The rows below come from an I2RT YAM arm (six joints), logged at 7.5 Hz.
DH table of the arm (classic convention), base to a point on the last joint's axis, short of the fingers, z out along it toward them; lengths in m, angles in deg. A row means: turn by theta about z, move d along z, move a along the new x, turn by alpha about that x. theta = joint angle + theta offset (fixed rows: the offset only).
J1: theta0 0  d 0.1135  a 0.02  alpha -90
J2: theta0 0  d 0  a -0.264  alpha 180
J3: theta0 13.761  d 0  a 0.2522  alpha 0
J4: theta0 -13.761  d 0  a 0.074  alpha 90
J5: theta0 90  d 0  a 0  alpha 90
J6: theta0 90  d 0.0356  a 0  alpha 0
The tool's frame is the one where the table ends.
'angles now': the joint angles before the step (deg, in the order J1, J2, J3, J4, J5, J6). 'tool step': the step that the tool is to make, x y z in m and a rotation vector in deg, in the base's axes. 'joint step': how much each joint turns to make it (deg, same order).
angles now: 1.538 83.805 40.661 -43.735 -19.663 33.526
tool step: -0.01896 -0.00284 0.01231 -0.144 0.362 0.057
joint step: -0.657 -5.842 -1.586 -4.878 0.101 -0.764
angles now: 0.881 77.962 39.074 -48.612 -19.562 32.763
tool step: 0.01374 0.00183 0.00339 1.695 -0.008 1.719
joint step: 0.162 3.227 3.317 -0.609 -1.754 -1.590
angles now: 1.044 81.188 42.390 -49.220 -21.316 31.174
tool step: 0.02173 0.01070 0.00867 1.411 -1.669 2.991
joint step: 2.328 3.753 5.281 -0.048 -1.375 -0.646
